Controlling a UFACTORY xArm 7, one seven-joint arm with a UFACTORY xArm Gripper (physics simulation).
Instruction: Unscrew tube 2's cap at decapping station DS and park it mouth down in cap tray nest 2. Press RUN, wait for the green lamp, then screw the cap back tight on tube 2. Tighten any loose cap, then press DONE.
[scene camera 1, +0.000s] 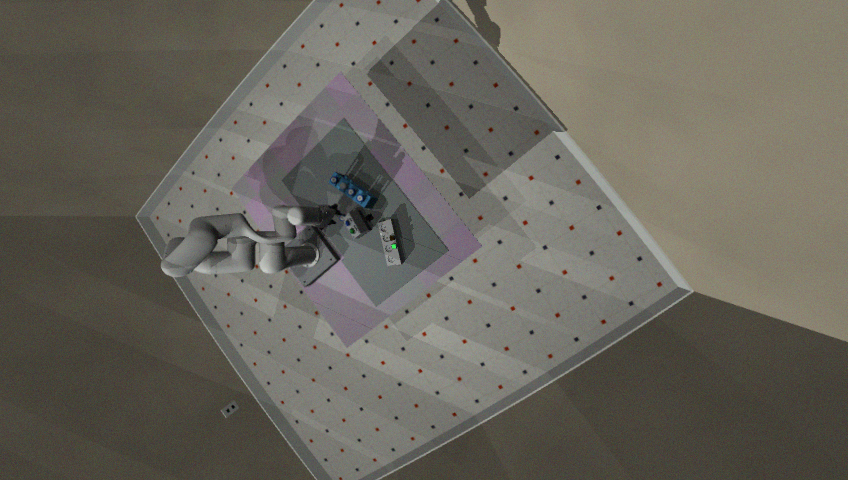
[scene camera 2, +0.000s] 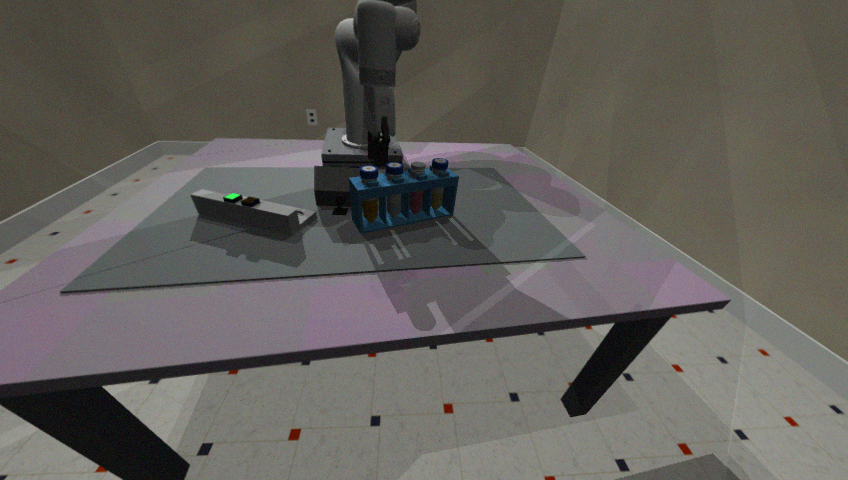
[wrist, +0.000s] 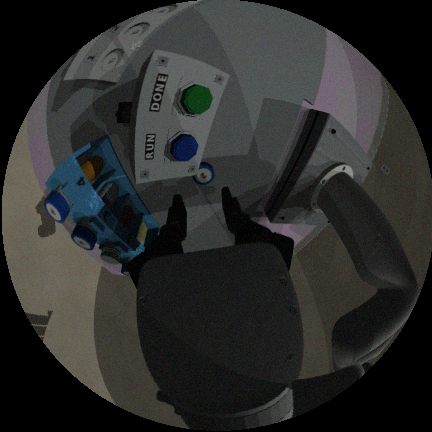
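Pixels of known places: gripper, fingertip midpoint: (scene camera 1: 336, 217) (scene camera 2: 377, 162) (wrist: 202, 199); arm's base at its link origin: (scene camera 1: 308, 254) (scene camera 2: 362, 141) (wrist: 330, 187).
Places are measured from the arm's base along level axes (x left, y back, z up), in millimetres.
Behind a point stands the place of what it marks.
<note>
The blue rack (scene camera 1: 355, 195) (scene camera 2: 357, 205) {x 72, y -448, z 12 mm} (wrist: 92, 200) {x 99, y -376, z 39 mm} holds several upright tubes. Tube 2 (scene camera 2: 416, 202) {x 184, y -381, z -8 mm}, with red contents, shows a pale top without a blue cap; its neighbours wear blue caps. A loose blue cap (wrist: 203, 174) {x 81, y -243, z -33 mm} with a white centre lies on the mat beside the RUN end of the button box (wrist: 150, 117) {x 10, y -312, z 31 mm} (scene camera 2: 333, 185) {x -2, y -343, z 1 mm}. My gripper (scene camera 1: 338, 215) {x 84, y -248, z 26 mm} (scene camera 2: 379, 161) {x 84, y -248, z 26 mm} (wrist: 202, 199) {x 84, y -248, z 26 mm} is open and empty, pointing down, with that cap just ahead of and between the fingertips in the wrist view. The blue RUN button (wrist: 184, 147) {x 32, y -280, z 23 mm} and green DONE button (wrist: 196, 99) {x -11, y -283, z 23 mm} are visible.
The pale cap tray (scene camera 1: 387, 227) {x -78, y -444, z -1 mm} (scene camera 2: 255, 215) {x -121, y -458, z -18 mm} with round nests stands beyond the button box; its lamp (scene camera 1: 393, 246) {x -171, y -429, z 6 mm} (scene camera 2: 232, 196) {x -171, y -433, z 6 mm} glows green. The rack stands close to the box. The robot base (scene camera 1: 318, 261) {x -56, y -33, z 0 mm} (scene camera 2: 333, 145) {x -78, y -52, z -2 mm} is behind the box.
</note>
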